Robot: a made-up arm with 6 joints.
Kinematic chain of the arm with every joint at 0, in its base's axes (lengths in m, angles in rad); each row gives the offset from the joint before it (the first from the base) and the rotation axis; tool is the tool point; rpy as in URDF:
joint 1: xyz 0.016 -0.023 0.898 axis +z
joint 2: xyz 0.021 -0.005 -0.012 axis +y
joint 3: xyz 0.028 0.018 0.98 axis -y
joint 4: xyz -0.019 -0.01 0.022 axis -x
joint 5: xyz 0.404 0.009 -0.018 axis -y
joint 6: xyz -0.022 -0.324 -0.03 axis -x
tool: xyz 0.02 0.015 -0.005 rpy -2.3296 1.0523 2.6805
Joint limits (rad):
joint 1: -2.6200..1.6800
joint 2: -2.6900..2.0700
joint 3: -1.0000..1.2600
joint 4: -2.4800..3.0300
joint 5: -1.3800..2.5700
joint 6: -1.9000..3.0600
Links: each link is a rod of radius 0.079 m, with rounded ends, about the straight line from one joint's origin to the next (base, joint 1, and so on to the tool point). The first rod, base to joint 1, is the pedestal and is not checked.
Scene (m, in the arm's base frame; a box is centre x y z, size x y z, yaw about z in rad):
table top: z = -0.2
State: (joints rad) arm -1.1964 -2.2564 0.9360 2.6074 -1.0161 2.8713
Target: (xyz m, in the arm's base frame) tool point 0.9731 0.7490 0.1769
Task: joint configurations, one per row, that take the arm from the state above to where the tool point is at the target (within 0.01 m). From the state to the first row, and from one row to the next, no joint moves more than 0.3 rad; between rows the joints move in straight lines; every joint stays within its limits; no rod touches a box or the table.
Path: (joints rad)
1: -1.4617 -2.2253 0.9323 2.5828 -1.0035 2.8778
2: -1.7271 -2.1942 0.9286 2.5582 -0.9909 2.8843
3: -1.9924 -2.1631 0.9249 2.5336 -0.9783 2.8908
4: -2.2577 -2.1321 0.9212 2.5091 -0.9657 2.8972

